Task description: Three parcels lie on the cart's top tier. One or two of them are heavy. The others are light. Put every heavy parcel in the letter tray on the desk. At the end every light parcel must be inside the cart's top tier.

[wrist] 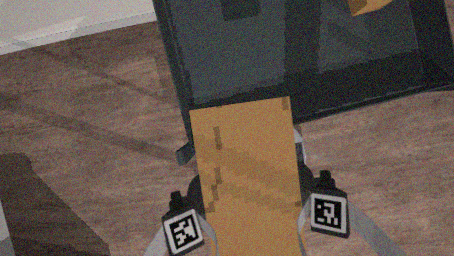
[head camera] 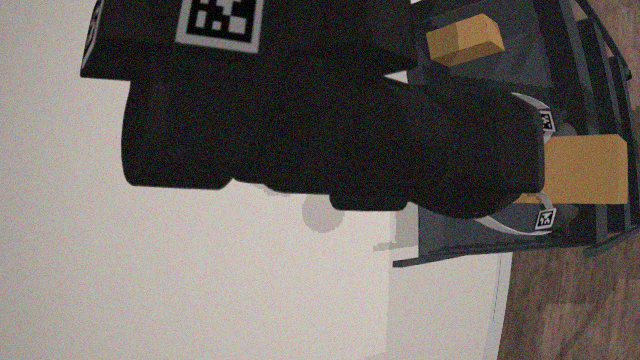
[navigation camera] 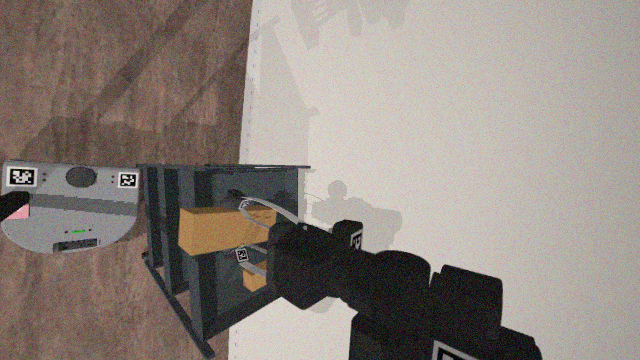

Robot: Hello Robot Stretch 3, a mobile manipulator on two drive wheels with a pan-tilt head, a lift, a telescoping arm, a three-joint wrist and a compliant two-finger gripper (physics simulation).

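Pixels of known places: gripper, fingertip midpoint: (wrist: pixel 249 186) (head camera: pixel 565 173) (navigation camera: pixel 226 222); robot's base, origin of the base link: (navigation camera: pixel 81 176).
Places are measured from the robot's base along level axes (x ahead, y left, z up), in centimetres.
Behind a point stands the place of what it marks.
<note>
My gripper (head camera: pixel 555 170) @[x -2.2, y -17.3, z 91.5 cm] (navigation camera: pixel 239 225) @[x -2.2, y -17.3, z 91.5 cm] (wrist: pixel 249 186) @[x -2.2, y -17.3, z 91.5 cm] is shut on an orange-brown parcel (head camera: pixel 595 170) @[x -2.0, y -12.7, z 96.7 cm] (navigation camera: pixel 215 232) @[x -2.2, y -13.4, z 96.6 cm] (wrist: pixel 245 140) @[x -2.3, y -21.6, z 96.7 cm], one finger on each long side. The held parcel is over the dark grey cart (head camera: pixel 405 263) @[x 9.4, y -49.6, z 77.3 cm] (navigation camera: pixel 196 300) @[x -26.3, y -20.9, z 71.1 cm] (wrist: pixel 350 90) @[x -22.6, y -23.2, z 66.3 cm], and in the head and navigation views its end overlaps the top tier's side nearest the robot base. Its height above the tier is hard to tell. A second parcel (head camera: pixel 465 40) @[x -25.3, y -41.1, z 71.5 cm] (navigation camera: pixel 255 280) @[x -26.4, y -37.5, z 71.5 cm] (wrist: pixel 367 6) @[x -25.3, y -36.2, z 70.2 cm] lies inside the top tier, apart from the held one. The third parcel, the letter tray and the desk cannot be made out.
My black wrist and arm (head camera: pixel 325 135) @[x -1.4, y -14.8, z 121.1 cm] (navigation camera: pixel 390 280) @[x -0.6, y -15.2, z 119.6 cm] hide part of the cart and the pale surface beyond it. The grey robot base (navigation camera: pixel 70 200) @[x -7.8, y 2.3, z 16.0 cm] stands close to the cart's near side. Low walls and rails bound the tier. Brown wood floor (head camera: pixel 560 320) @[x 37.3, y -45.6, z 0.0 cm] (navigation camera: pixel 100 65) @[x 46.3, y -2.7, z 0.1 cm] (wrist: pixel 100 100) @[x 61.8, y -36.6, z 0.0 cm] shows around the cart.
</note>
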